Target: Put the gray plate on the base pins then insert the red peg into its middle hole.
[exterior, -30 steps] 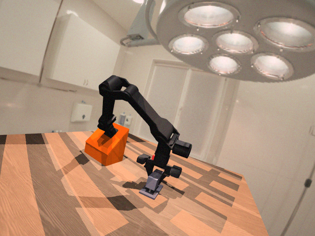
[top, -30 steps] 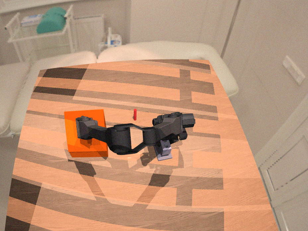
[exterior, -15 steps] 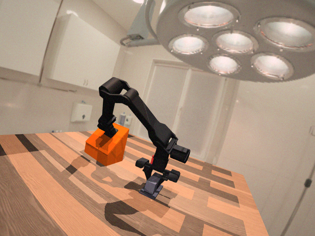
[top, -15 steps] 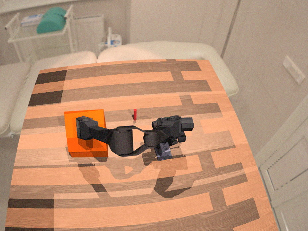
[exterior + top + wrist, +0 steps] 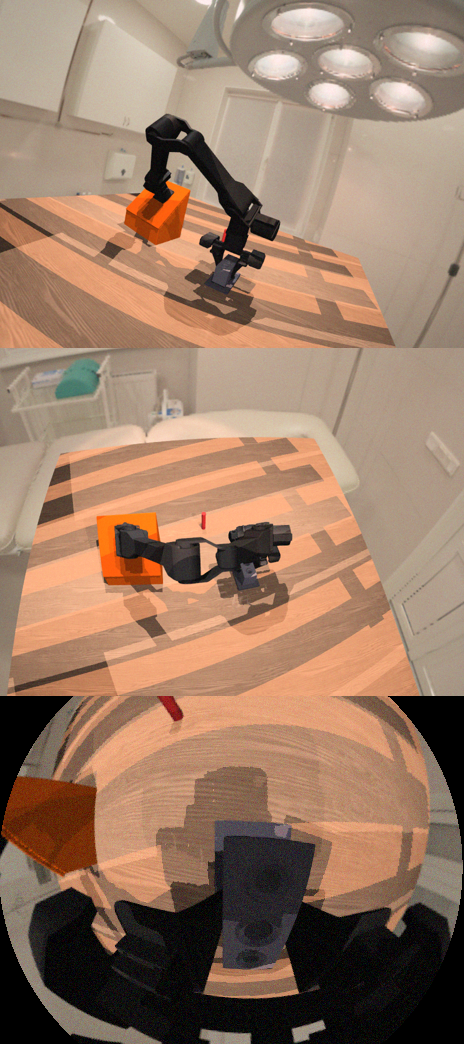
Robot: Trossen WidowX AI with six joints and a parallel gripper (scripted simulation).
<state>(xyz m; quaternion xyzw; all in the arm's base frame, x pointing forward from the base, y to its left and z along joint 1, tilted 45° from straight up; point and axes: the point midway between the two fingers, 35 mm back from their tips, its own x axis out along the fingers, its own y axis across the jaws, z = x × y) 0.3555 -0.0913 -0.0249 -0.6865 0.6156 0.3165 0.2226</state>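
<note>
My gripper tip is 1 cm above the base. The rest, counted from my gripper tip: gray plate 3 cm above; then red peg 12 cm behind, 19 cm to the left, 2 cm above.
</note>
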